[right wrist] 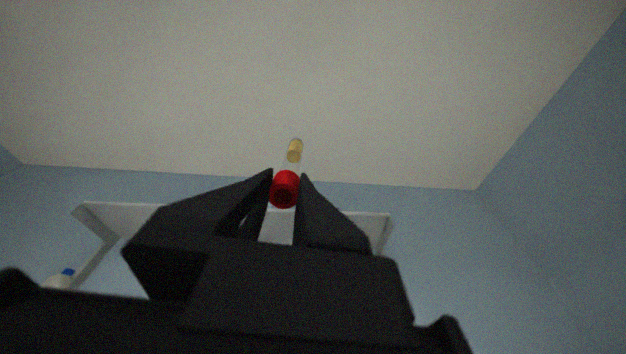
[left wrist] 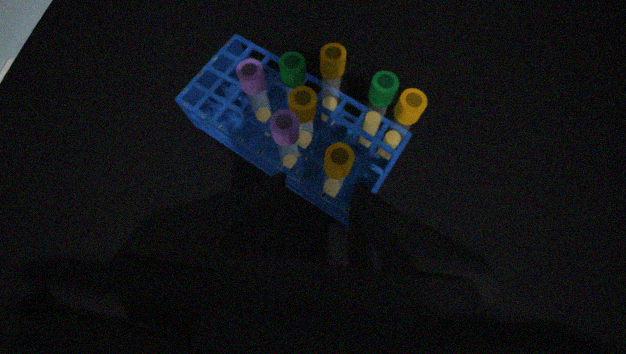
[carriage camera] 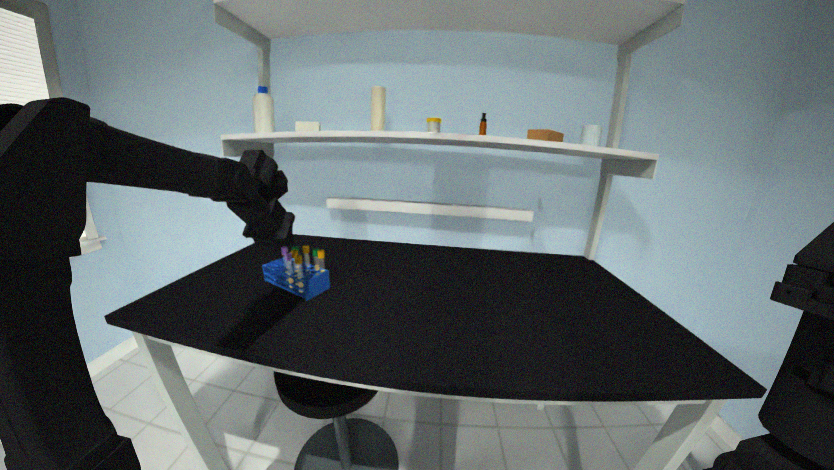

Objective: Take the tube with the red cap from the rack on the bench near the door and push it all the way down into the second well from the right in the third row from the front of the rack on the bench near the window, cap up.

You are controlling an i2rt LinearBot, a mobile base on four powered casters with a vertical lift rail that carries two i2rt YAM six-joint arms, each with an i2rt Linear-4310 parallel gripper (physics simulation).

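Frame: origin at the left arm's base, x down, y right, z back, level; metres.
Seen in the pictures: left gripper, fingertip midpoint: [left wrist: 318,190] [carriage camera: 286,242]; right gripper, fingertip midpoint: [right wrist: 286,178].
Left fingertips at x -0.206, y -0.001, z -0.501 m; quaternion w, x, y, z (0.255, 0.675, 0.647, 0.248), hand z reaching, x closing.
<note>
Offsets run from my left fingertips to a thing's top centre. "spot": to the spot under its first point. Level surfaces: height alone.
The red-capped tube {dx -0.331, dy +0.625, dz +0.451 m} [right wrist: 284,189] is between the fingertips of my right gripper [right wrist: 286,178], which is shut on its cap. Its clear body points away from the right wrist camera, with yellow contents at the far end, against the ceiling. In the carriage view part of the right arm shows at the right edge; its fingertips cannot be made out. A blue rack [carriage camera: 318,286] [left wrist: 200,125] stands on the black bench at the left, holding purple-, green- and amber-capped tubes upright. My left gripper [carriage camera: 289,234] [left wrist: 318,190] is slightly open and empty, above the rack; its dark fingers partly hide the rack's near edge.
The black bench {dx +0.170 m} [carriage camera: 466,326] spans the carriage view. A stool {dx +0.424, dy +0.061, dz -0.058 m} [carriage camera: 326,397] stands under its front edge. A shelf {dx -0.269 m} [carriage camera: 408,137] above the bench's back carries a blue-capped bottle {spot: dx -0.363, dy -0.259, dz -0.368 m} [carriage camera: 263,113], an amber bottle {spot: dx -0.334, dy +0.536, dz -0.349 m} [carriage camera: 482,125] and other items. A window {spot: dx -0.721, dy -1.677, dz -0.474 m} [carriage camera: 23,58] shows at the left.
</note>
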